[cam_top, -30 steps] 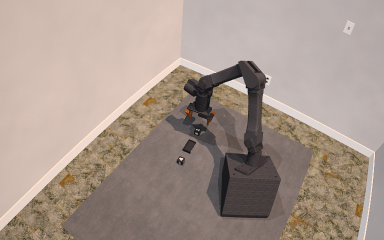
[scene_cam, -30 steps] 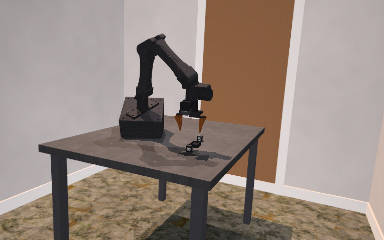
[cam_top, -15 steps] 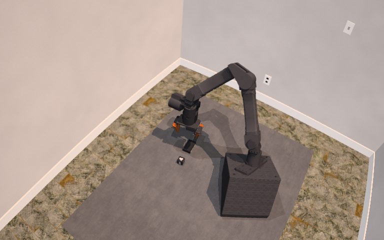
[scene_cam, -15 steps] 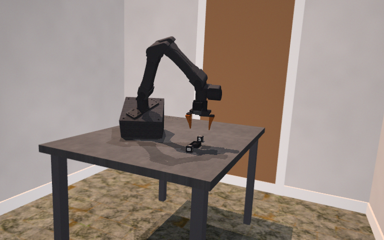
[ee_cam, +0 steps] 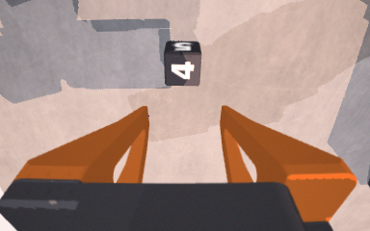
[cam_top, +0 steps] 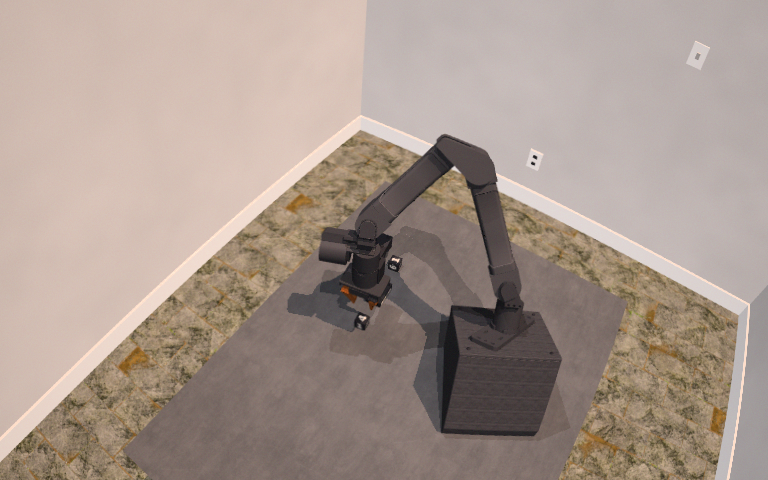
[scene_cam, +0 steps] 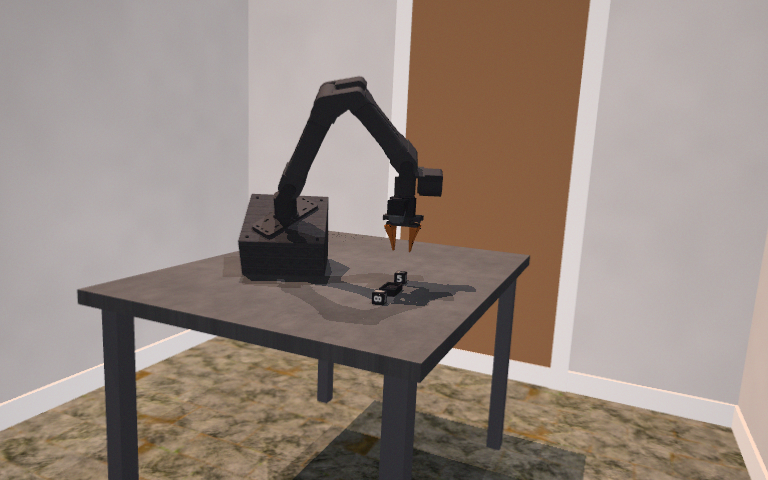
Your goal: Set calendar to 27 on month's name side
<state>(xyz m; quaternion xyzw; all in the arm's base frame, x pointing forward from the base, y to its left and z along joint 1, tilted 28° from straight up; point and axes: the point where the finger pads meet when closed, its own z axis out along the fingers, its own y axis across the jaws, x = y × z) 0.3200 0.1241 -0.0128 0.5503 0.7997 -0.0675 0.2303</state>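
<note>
The black cube is 8 cm below my hand. From my hand the other things lie so: black digit cube (6 cm ahead, 21 cm to the right, 8 cm below); then black tray (3 cm ahead, 10 cm to the right, 9 cm below).
</note>
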